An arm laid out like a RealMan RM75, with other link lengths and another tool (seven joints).
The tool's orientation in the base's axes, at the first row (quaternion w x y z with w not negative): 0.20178, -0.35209, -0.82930, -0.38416
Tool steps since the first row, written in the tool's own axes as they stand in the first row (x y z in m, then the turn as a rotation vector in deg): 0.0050, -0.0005, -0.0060, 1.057, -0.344, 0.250; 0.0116, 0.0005, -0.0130, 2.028, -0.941, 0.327; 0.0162, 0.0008, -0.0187, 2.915, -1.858, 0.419; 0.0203, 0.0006, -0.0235, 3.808, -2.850, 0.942; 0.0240, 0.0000, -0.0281, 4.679, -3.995, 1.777; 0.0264, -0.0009, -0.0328, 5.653, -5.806, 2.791; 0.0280, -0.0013, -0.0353, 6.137, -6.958, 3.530; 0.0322, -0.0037, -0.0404, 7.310, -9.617, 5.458; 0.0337, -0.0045, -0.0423, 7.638, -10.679, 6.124; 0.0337, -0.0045, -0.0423, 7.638, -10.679, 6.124; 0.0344, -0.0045, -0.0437, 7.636, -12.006, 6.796; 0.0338, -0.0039, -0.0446, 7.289, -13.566, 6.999; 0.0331, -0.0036, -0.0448, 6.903, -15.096, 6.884
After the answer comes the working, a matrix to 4 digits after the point.
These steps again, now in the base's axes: -0.0033, -0.0028, 0.0065, -0.979, 0.491, 0.314; -0.0066, -0.0049, 0.0154, -2.076, 0.695, 0.558; -0.0091, -0.0073, 0.0219, -3.355, 0.728, 0.583; -0.0117, -0.0093, 0.0272, -4.720, 1.065, 0.306; -0.0143, -0.0116, 0.0320, -6.204, 1.566, -0.254; -0.0163, -0.0146, 0.0360, -8.261, 1.947, -1.193; -0.0175, -0.0161, 0.0383, -9.484, 2.204, -1.931; -0.0217, -0.0194, 0.0428, -12.360, 2.995, -3.740; -0.0232, -0.0206, 0.0445, -13.407, 3.169, -4.482; -0.0232, -0.0206, 0.0445, -13.407, 3.169, -4.482; -0.0236, -0.0214, 0.0458, -14.429, 3.086, -5.559; -0.0227, -0.0220, 0.0463, -15.363, 2.382, -6.668; -0.0220, -0.0224, 0.0462, -16.227, 1.428, -7.588
The tool's axes in the first row as the columns of a matrix, in the base's axes (rounded; the answer above uses it unrounded):
-0.6706, 0.7390, -0.0642
0.4289, 0.4569, 0.7793
0.6052, 0.4951, -0.6234

